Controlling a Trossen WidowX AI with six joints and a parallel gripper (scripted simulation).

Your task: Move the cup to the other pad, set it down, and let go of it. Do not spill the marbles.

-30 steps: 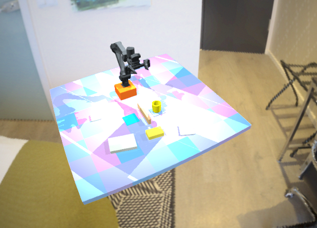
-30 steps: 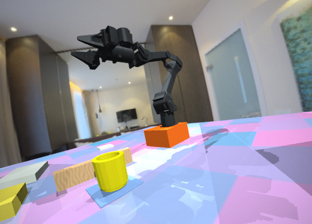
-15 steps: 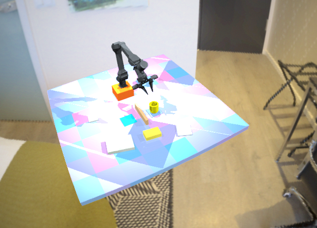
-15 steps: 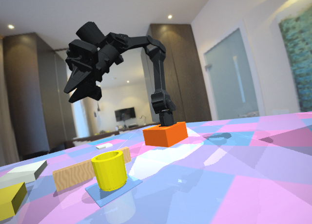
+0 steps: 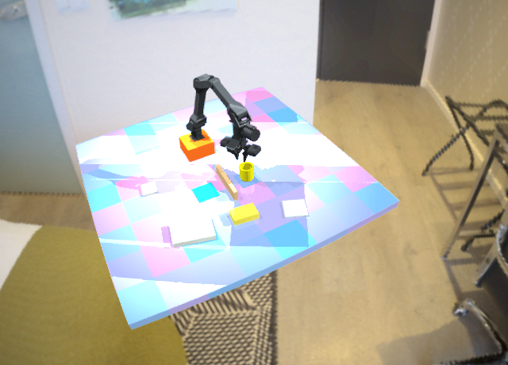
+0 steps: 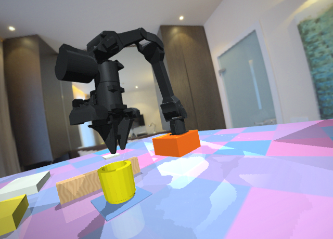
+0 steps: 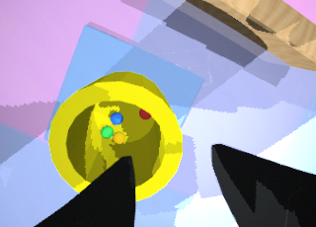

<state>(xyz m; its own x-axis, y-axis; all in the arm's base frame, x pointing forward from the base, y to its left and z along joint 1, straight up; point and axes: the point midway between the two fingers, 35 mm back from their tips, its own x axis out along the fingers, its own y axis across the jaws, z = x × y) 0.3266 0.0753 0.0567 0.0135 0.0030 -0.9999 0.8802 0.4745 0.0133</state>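
My gripper tip is 60 mm above the yellow cup, 20 mm short of it and 10 mm to the right of it. The rest, counted from my gripper tip: light blue pad: 100 mm below, 30 mm ahead, 20 mm to the left; then wooden bar: 90 mm to the right, 80 mm below, 20 mm ahead; then green marble: 80 mm below, 30 mm to the left, 30 mm ahead.
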